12 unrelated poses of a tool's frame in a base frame.
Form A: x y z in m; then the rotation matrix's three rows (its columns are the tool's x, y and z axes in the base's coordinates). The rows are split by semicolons.
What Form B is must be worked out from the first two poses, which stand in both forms.
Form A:
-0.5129 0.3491 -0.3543; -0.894 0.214 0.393; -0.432 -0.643 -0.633; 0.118 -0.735 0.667
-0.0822 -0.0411 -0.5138; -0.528 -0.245 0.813; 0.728 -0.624 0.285; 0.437 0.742 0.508
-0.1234 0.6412 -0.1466; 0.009 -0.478 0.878; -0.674 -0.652 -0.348; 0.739 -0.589 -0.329
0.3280 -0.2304 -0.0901; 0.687 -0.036 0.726; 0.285 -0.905 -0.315; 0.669 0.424 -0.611
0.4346 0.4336 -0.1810; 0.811 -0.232 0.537; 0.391 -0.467 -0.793; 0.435 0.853 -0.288
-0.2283 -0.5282 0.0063; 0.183 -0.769 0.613; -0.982 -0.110 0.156; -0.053 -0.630 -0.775
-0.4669 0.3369 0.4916; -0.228 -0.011 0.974; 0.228 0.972 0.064; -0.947 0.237 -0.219
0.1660 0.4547 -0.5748; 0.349 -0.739 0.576; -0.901 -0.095 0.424; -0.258 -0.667 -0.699
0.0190 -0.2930 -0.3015; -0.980 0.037 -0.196; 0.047 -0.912 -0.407; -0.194 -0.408 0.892
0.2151 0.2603 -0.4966; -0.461 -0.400 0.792; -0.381 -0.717 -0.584; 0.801 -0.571 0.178
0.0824 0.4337 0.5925; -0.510 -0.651 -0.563; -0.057 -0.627 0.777; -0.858 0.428 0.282
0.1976 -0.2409 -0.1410; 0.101 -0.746 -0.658; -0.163 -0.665 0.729; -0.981 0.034 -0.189
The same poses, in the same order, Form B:
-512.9 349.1 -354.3; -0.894 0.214 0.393; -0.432 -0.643 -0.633; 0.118 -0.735 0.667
-82.2 -41.1 -513.8; -0.528 -0.245 0.813; 0.728 -0.624 0.285; 0.437 0.742 0.508
-123.4 641.2 -146.6; 0.009 -0.478 0.878; -0.674 -0.652 -0.348; 0.739 -0.589 -0.329
328.0 -230.4 -90.1; 0.687 -0.036 0.726; 0.285 -0.905 -0.315; 0.669 0.424 -0.611
434.6 433.6 -181.0; 0.811 -0.232 0.537; 0.391 -0.467 -0.793; 0.435 0.853 -0.288
-228.3 -528.2 6.3; 0.183 -0.769 0.613; -0.982 -0.110 0.156; -0.053 -0.630 -0.775
-466.9 336.9 491.6; -0.228 -0.011 0.974; 0.228 0.972 0.064; -0.947 0.237 -0.219
166.0 454.7 -574.8; 0.349 -0.739 0.576; -0.901 -0.095 0.424; -0.258 -0.667 -0.699
19.0 -293.0 -301.5; -0.980 0.037 -0.196; 0.047 -0.912 -0.407; -0.194 -0.408 0.892
215.1 260.3 -496.6; -0.461 -0.400 0.792; -0.381 -0.717 -0.584; 0.801 -0.571 0.178
82.4 433.7 592.5; -0.510 -0.651 -0.563; -0.057 -0.627 0.777; -0.858 0.428 0.282
197.6 -240.9 -141.0; 0.101 -0.746 -0.658; -0.163 -0.665 0.729; -0.981 0.034 -0.189

